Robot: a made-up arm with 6 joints.
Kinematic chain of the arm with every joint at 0, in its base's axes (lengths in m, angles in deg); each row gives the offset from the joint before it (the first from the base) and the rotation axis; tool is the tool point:
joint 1: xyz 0 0 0.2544 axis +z
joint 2: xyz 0 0 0 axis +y
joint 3: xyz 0 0 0.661 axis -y
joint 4: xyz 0 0 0 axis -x
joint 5: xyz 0.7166 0 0 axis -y
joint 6: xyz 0 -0.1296 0 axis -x
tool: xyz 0 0 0
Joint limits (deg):
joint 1: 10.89..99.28
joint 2: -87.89..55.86
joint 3: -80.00..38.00
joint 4: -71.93..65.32
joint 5: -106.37..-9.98
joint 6: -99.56..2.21
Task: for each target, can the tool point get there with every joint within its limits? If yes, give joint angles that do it. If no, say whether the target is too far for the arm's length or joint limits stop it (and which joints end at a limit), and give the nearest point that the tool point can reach.
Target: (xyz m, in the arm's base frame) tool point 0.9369 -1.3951 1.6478
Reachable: no: too far | nearest point 0.2594 -0.9077 1.1095 | short by 0.993 m
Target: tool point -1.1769 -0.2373 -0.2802
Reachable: no: joint limits stop it (at a limit: joint 1, joint 2, joint 3, joint 4) | nearest point -1.1446 -0.2753 0.7903 | short by 1.072 m
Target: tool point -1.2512 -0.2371 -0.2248
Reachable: no: joint limits stop it (at a limit: joint 1, joint 2, joint 3, joint 4) | nearest point -1.1446 -0.2753 0.7903 | short by 1.021 m
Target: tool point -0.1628 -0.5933 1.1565
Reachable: yes | joints 63.36 -73.78 9.90 21.64 -43.89 -78.73
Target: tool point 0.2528 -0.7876 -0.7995
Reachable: no: joint limits stop it (at a limit: joint 1, joint 2) | nearest point 0.3508 -0.0645 -0.0583 | short by 1.040 m
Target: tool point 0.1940 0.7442 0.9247
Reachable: yes | joints 84.95 3.60 2.71 9.64 -40.50 -83.63
